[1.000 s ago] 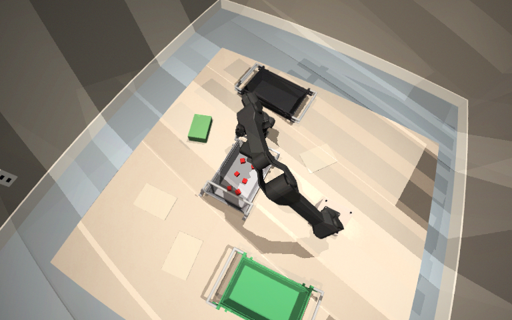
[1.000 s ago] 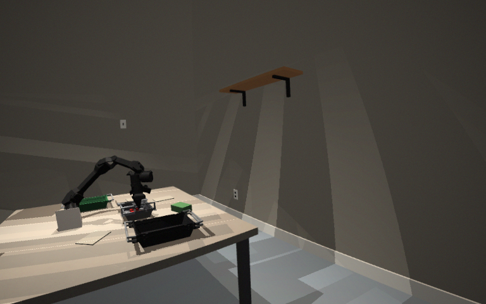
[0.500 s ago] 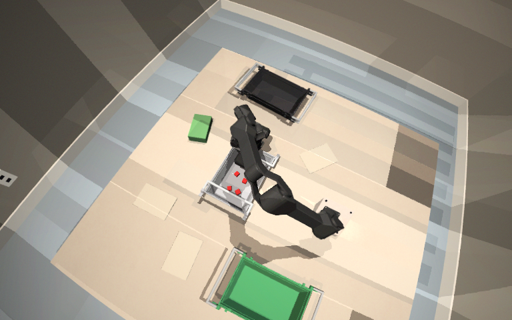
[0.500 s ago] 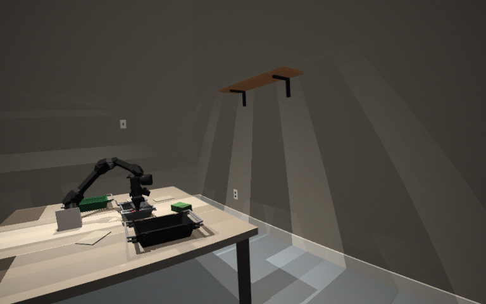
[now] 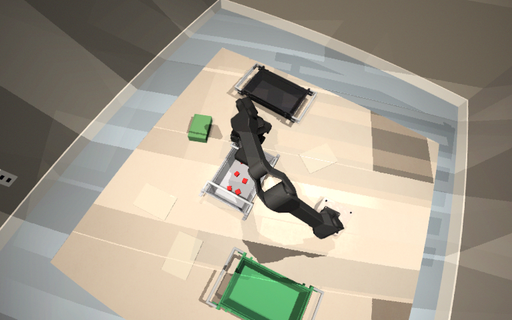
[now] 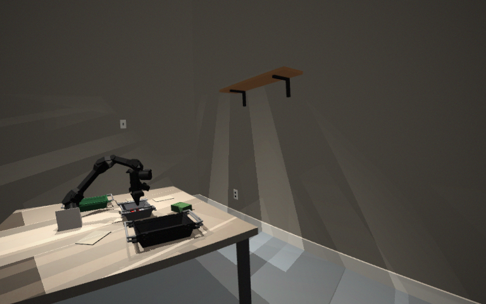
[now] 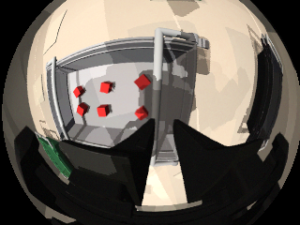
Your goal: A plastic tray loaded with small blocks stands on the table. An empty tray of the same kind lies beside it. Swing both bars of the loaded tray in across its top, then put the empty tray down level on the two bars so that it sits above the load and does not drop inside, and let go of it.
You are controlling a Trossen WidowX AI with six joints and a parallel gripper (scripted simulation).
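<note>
My gripper tip is 290 mm past the green tray, 440 mm to the right of it and 40 mm above it. Round my gripper tip: green block 270 mm ahead, 20 mm to the right, 60 mm below.
</note>
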